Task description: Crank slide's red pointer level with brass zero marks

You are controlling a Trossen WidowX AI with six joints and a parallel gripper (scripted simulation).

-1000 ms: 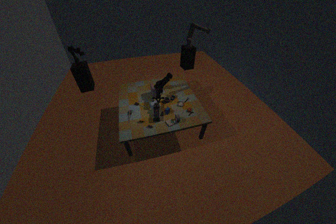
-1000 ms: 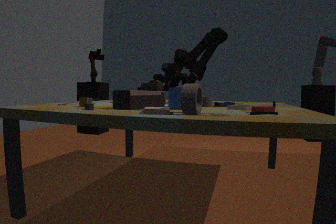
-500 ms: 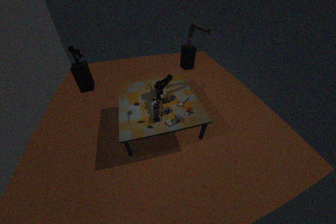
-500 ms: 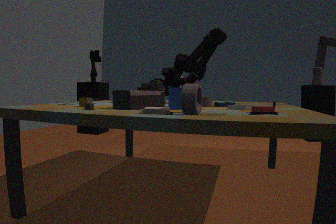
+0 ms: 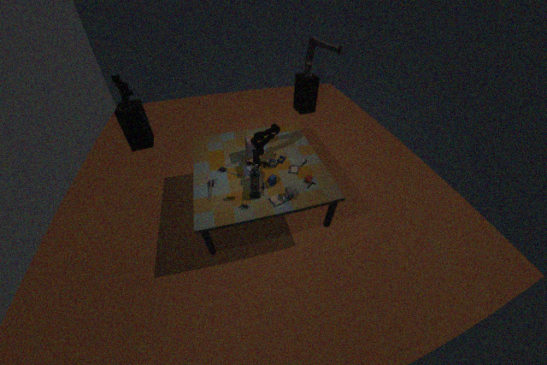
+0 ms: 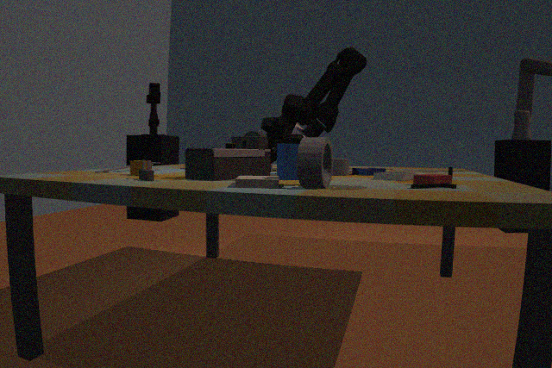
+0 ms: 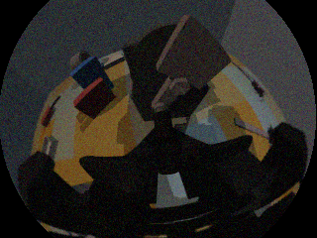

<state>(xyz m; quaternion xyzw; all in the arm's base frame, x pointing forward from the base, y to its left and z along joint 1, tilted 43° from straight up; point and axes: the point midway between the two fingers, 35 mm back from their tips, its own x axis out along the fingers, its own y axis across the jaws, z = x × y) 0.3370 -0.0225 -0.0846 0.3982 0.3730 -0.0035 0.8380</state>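
My gripper tip is 140 mm short of the red pointer, 60 mm to the left of it and 50 mm below it. The rest, counted from my gripper tip: blue block (170 mm ahead, 100 mm to the left, 10 mm above); then yellow block (300 mm to the right, 200 mm ahead, 10 mm below); then dark crank handle (30 mm above, 20 mm behind, 10 mm to the left).
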